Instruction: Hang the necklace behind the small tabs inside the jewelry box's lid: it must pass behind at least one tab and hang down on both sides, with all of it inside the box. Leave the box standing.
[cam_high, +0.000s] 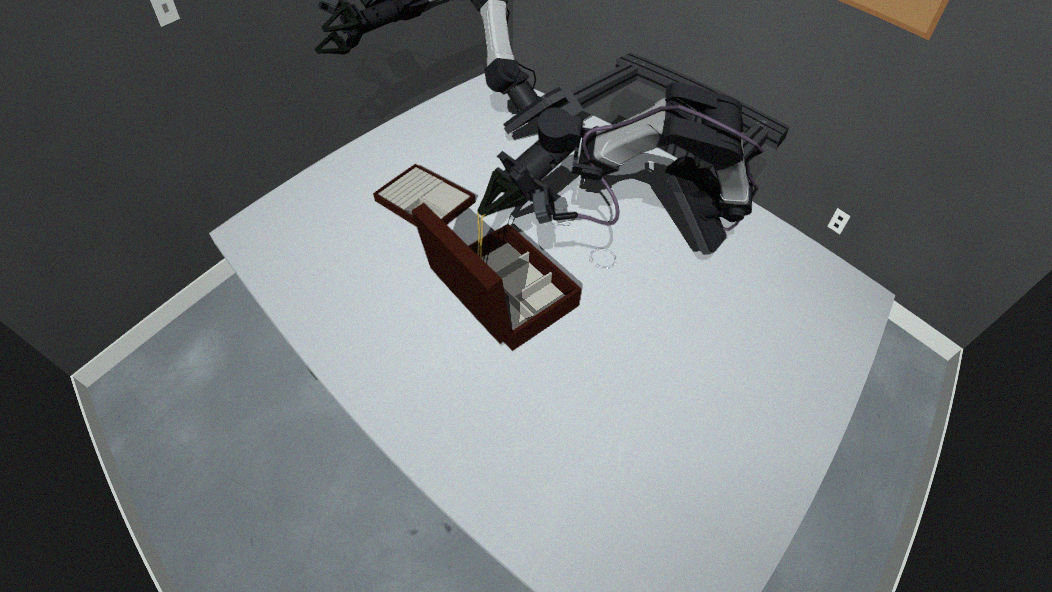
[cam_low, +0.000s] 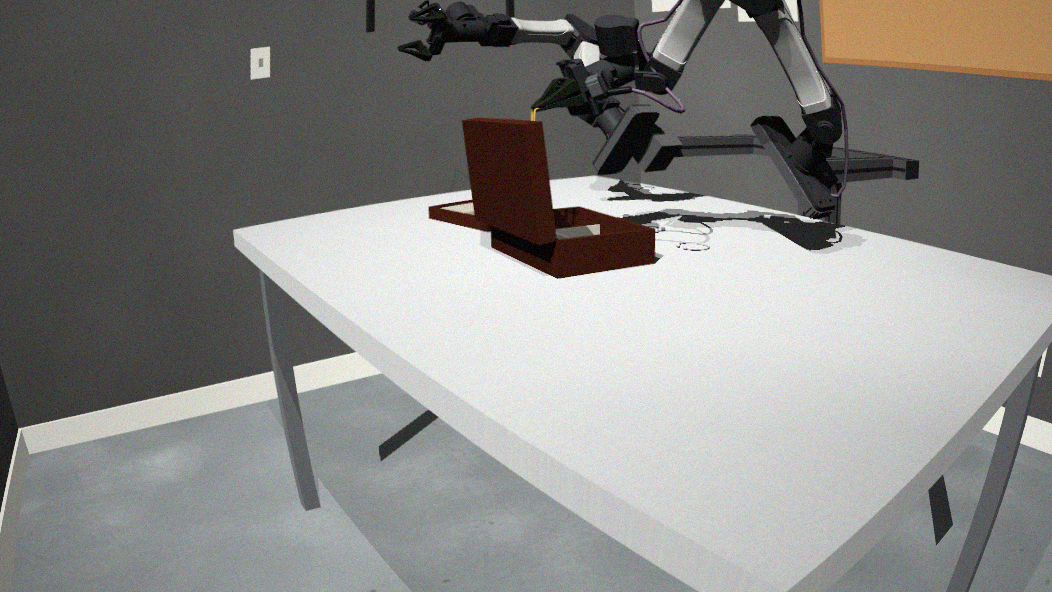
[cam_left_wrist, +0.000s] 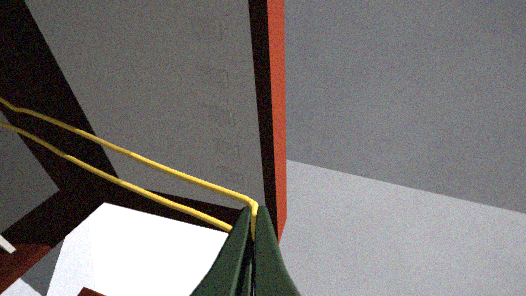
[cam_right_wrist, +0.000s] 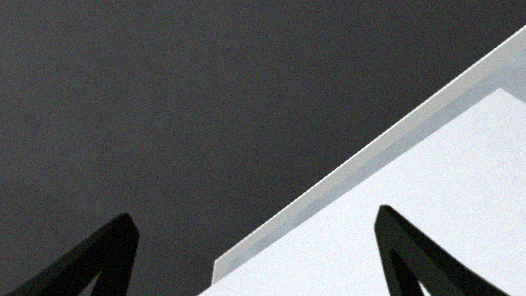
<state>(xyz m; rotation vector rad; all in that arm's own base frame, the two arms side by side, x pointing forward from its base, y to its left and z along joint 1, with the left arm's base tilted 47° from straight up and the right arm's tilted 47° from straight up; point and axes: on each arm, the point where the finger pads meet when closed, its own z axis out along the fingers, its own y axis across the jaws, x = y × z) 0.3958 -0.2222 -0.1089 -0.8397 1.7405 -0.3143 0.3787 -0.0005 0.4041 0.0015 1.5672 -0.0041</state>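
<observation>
Right now the dark red jewelry box is 20 mm behind my left hand, 10 mm to the left of it and 130 mm below it.
</observation>
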